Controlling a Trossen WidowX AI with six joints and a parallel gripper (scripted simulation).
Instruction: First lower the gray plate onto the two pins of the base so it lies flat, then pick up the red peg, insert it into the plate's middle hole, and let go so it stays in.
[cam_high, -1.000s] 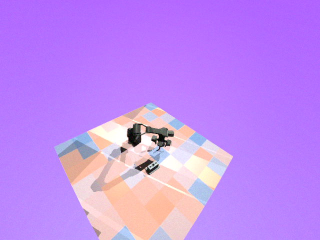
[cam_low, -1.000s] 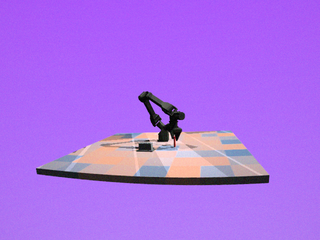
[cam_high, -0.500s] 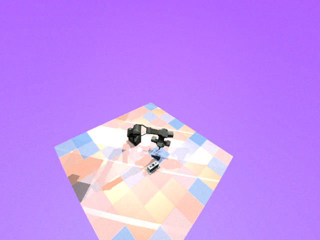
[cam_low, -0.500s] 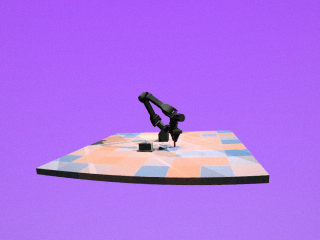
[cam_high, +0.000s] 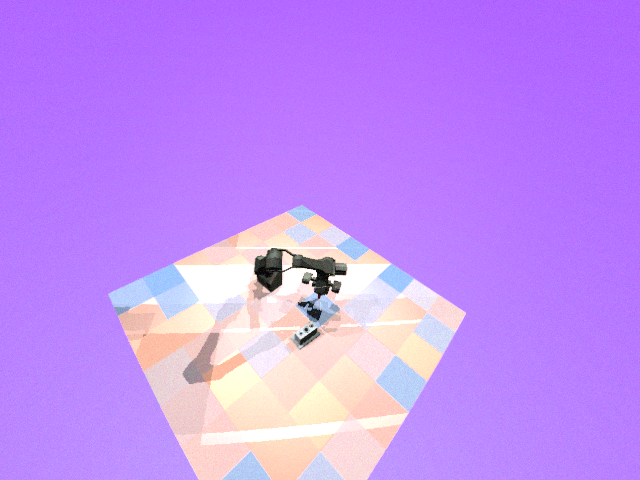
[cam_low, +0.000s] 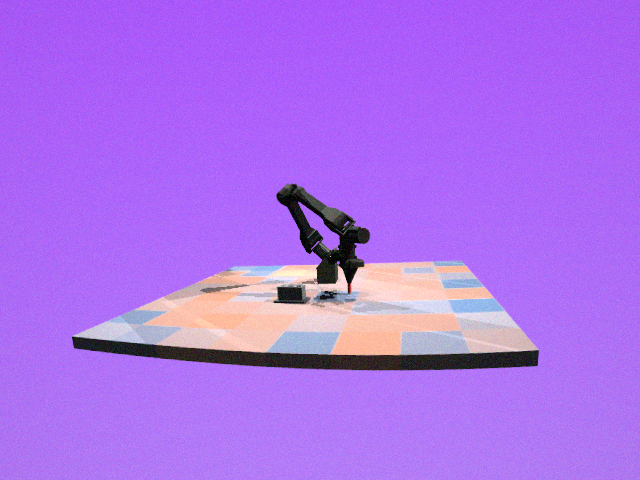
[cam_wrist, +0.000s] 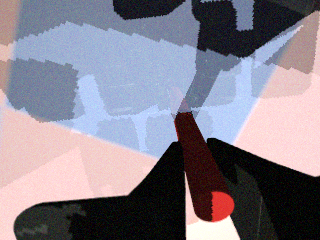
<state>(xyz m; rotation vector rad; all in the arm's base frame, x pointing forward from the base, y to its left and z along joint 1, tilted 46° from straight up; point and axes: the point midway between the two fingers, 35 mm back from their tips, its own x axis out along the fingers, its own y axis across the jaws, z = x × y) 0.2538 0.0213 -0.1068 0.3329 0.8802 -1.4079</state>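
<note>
My gripper tip is now 21 cm to the left of the gray plate and 8 cm short of it. The rest, counted from my gripper tip: red peg: right at my gripper tip.
</note>
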